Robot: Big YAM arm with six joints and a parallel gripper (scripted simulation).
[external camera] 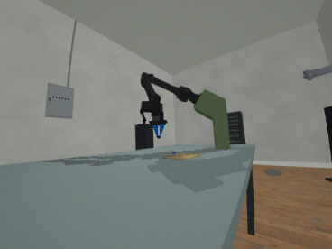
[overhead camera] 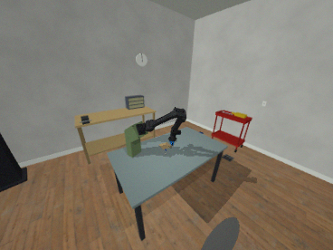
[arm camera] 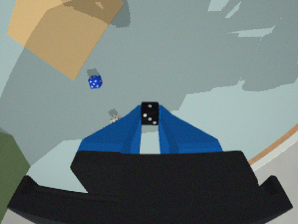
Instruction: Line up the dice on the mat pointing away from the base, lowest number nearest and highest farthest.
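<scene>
Now: the tan mat 15 cm to the left of my hand, 11 cm below it and 4 cm ahead of it. The rest, counted from my hand: blue die (10 cm below, 8 cm to the left, 4 cm behind); black die (right at my hand); white die (10 cm below, 10 cm behind, 3 cm to the left).
</scene>
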